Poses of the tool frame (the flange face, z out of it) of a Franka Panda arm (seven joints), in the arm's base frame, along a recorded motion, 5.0 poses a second.
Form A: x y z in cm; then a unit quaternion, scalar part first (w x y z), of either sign.
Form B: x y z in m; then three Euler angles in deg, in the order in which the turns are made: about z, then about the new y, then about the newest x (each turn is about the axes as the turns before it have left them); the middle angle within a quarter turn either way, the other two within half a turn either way. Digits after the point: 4 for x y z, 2 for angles.
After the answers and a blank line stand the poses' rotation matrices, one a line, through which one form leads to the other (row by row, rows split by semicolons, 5 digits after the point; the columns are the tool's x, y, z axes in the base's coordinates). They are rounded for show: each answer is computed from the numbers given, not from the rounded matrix.
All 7 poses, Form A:
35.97 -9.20 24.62 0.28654 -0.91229 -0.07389 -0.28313
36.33 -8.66 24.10 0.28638 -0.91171 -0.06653 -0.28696
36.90 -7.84 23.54 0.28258 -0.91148 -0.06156 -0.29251
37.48 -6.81 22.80 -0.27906 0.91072 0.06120 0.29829
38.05 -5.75 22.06 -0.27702 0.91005 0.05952 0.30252
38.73 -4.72 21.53 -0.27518 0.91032 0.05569 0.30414
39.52 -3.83 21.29 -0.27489 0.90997 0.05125 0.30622
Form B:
0.3597 -0.0920 0.2462 -1.90 -33.98 -144.55
0.3633 -0.0866 0.2410 -2.98 -34.15 -144.21
0.3690 -0.0784 0.2354 -3.70 -34.61 -144.40
0.3748 -0.0681 0.2280 -3.86 -35.27 -144.70
0.3805 -0.0575 0.2206 -4.19 -35.70 -144.79
0.3873 -0.0472 0.2153 -4.66 -35.76 -144.86
0.3952 -0.0383 0.2129 -5.31 -35.84 -144.66

0.82876 0.29707 0.47425; -0.02744 -0.82487 0.56466; 0.55894 -0.48097 -0.67546
0.82646 0.28567 0.48514; -0.04305 -0.82712 0.56037; 0.56135 -0.48401 -0.67128
0.82130 0.27754 0.49844; -0.05309 -0.83272 0.55115; 0.56803 -0.47912 -0.66917
0.81456 0.27795 0.50916; -0.05501 -0.83676 0.54480; 0.57747 -0.47178 -0.66630
0.80988 0.27594 0.51764; -0.05928 -0.83943 0.54022; 0.58360 -0.46820 -0.66348
0.80880 0.26878 0.52308; -0.06599 -0.84235 0.53487; 0.58437 -0.46712 -0.66355
0.80721 0.26162 0.52912; -0.07508 -0.84362 0.53167; 0.58547 -0.46889 -0.66133

